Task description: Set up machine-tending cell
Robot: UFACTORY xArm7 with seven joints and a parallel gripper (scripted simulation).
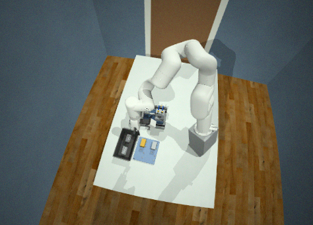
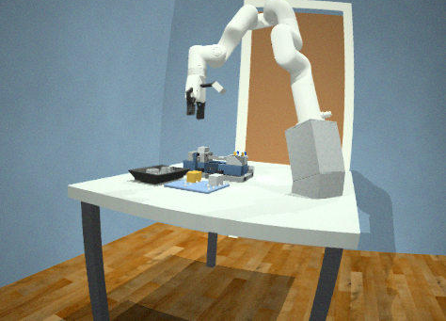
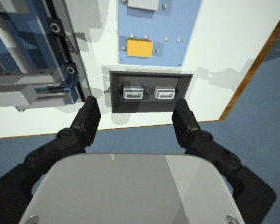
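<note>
Right now my hand is 23 cm above the brass blank, 3 cm to the right of it and 3 cm past it. Also, from my hand: blue infeed plate 25 cm below, 8 cm to the left, 7 cm behind; hosed end block 22 cm to the right, 18 cm below, 9 cm behind; fixed jaw 19 cm to the right, 18 cm below, 10 cm ahead.
</note>
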